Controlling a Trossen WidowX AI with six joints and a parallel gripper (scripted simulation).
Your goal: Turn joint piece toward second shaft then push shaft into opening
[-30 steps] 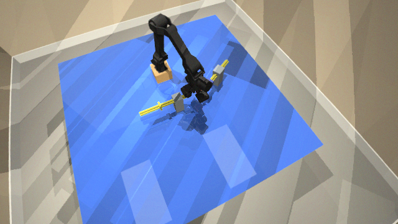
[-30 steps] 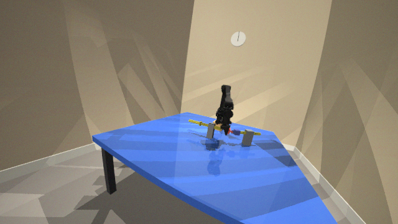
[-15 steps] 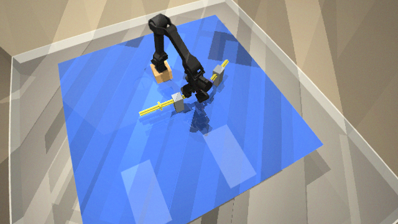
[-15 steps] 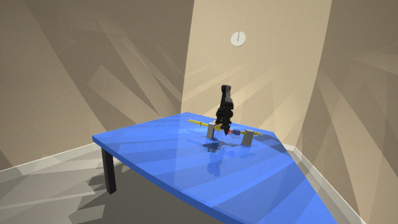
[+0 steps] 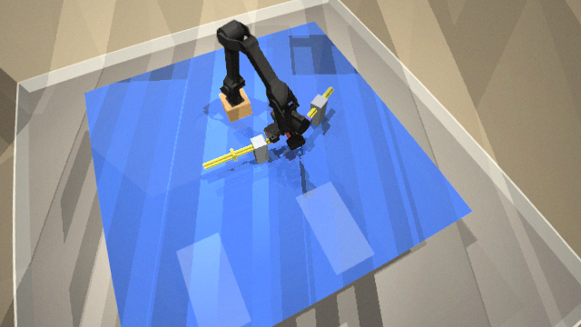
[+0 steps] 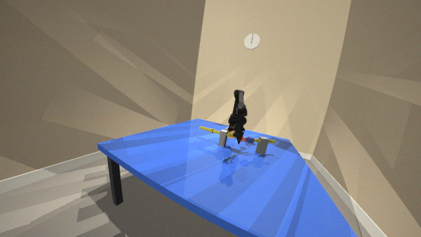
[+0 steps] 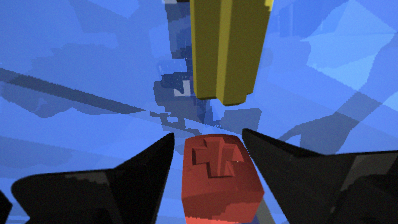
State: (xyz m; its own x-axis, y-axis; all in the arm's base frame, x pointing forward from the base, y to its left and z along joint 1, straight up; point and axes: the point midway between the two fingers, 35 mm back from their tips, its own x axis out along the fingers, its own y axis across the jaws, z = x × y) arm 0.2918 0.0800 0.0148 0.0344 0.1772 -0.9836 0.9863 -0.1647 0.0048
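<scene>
Now: the red square joint piece 1 cm to the left of my gripper tip and 4 cm above it.
</scene>
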